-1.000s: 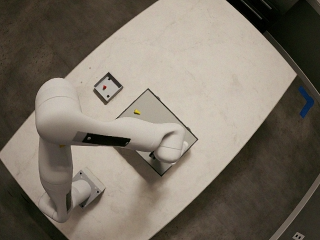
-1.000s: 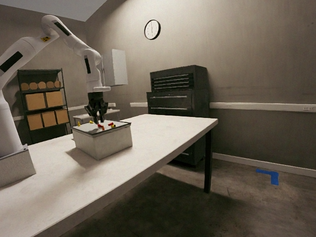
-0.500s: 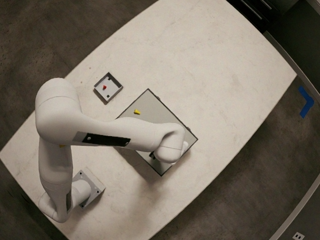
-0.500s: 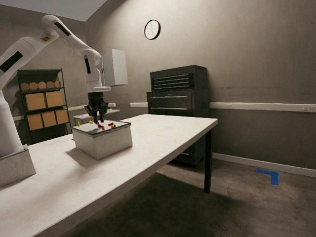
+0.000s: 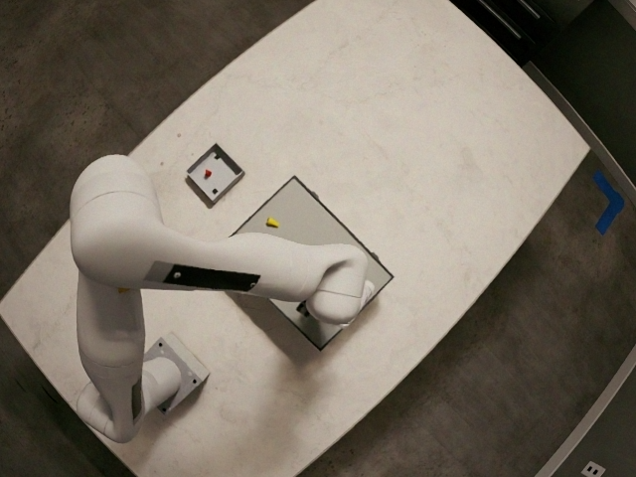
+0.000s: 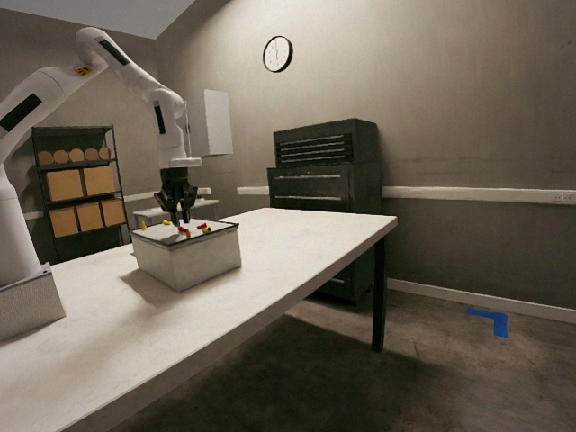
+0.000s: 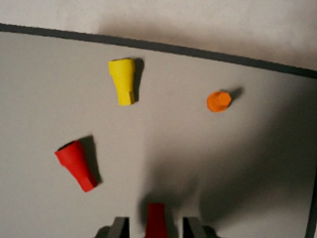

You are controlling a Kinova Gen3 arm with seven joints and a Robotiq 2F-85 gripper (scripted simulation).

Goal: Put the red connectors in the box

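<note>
Right now the tool case is 7 cm below my hand, 5 cm to the left of it and 1 cm ahead of it.
</note>
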